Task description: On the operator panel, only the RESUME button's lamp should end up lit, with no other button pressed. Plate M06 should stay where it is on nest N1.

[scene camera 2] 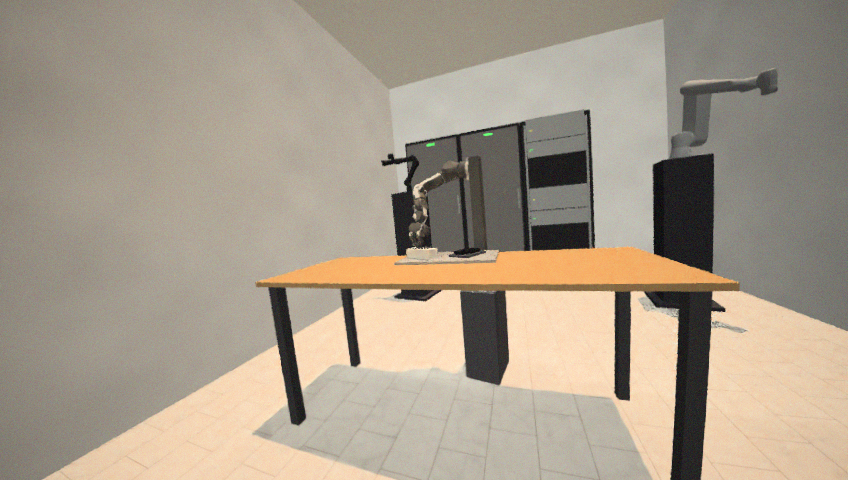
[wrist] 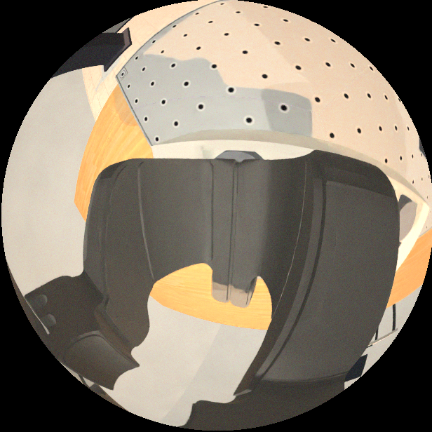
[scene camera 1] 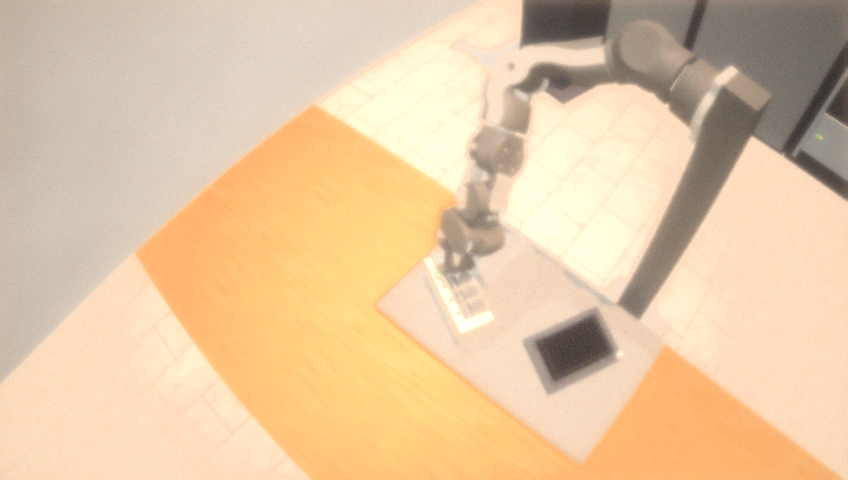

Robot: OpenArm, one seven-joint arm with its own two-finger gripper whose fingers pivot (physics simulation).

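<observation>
The operator panel (scene camera 1: pixel 476 324) (scene camera 2: pixel 421 253) (wrist: pixel 185 151) is a pale box with several darker buttons. Its labels are unreadable. My gripper (scene camera 1: pixel 455 268) (wrist: pixel 243 235) is shut and empty, pointing down at the panel's far left end in scene camera 1. A small dark grey part (wrist: pixel 237 155) of the panel shows at the fingertips; contact cannot be told. A small green glow (scene camera 1: pixel 437 273) shows beside them; its button cannot be identified. A dark rectangular plate (scene camera 1: pixel 574 347) lies flat in a grey frame (scene camera 1: pixel 539 366), apparently M06 on N1; no label is legible.
The panel and frame stand on a grey board (scene camera 1: pixel 511 380) (scene camera 2: pixel 487 257) (wrist: pixel 300 50) with rows of holes, on an orange wooden table (scene camera 1: pixel 297 237) (scene camera 2: pixel 565 270). The arm's dark post (scene camera 1: pixel 684 220) (scene camera 2: pixel 477 208) rises behind the frame. Other arms stand on pedestals behind the table.
</observation>
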